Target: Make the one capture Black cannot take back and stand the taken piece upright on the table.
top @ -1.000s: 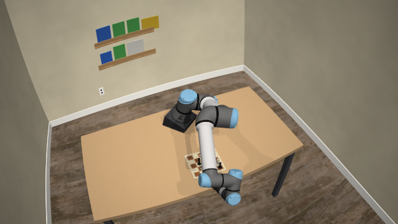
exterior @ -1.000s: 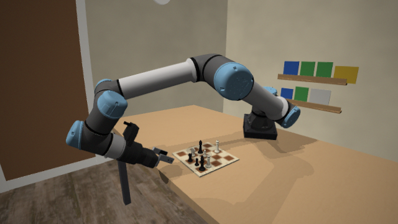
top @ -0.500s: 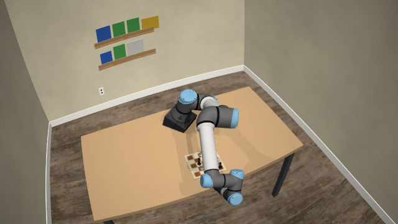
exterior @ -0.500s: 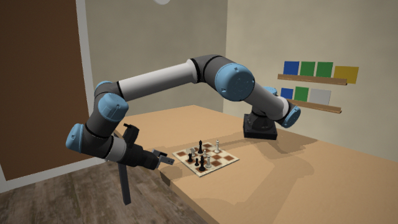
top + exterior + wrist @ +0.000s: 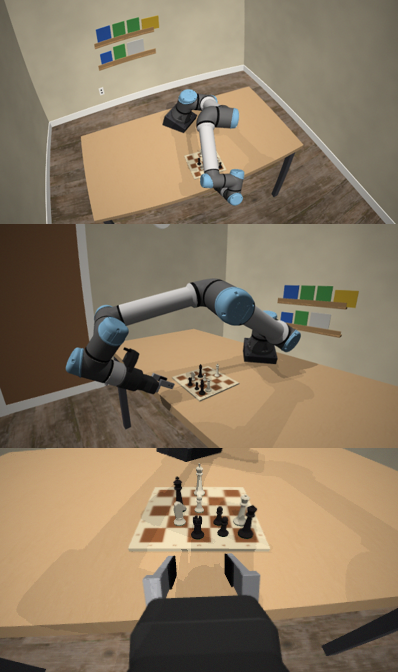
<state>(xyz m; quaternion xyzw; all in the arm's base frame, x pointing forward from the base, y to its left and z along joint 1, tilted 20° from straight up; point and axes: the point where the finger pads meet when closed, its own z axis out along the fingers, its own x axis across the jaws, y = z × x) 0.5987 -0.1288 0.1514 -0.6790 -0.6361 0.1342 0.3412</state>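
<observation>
Right now my hand is 190 mm past the white pawn, 40 mm to the right of it and 40 mm above it. Round my hand: chessboard: 190 mm behind, 50 mm below, 40 mm to the left.
</observation>
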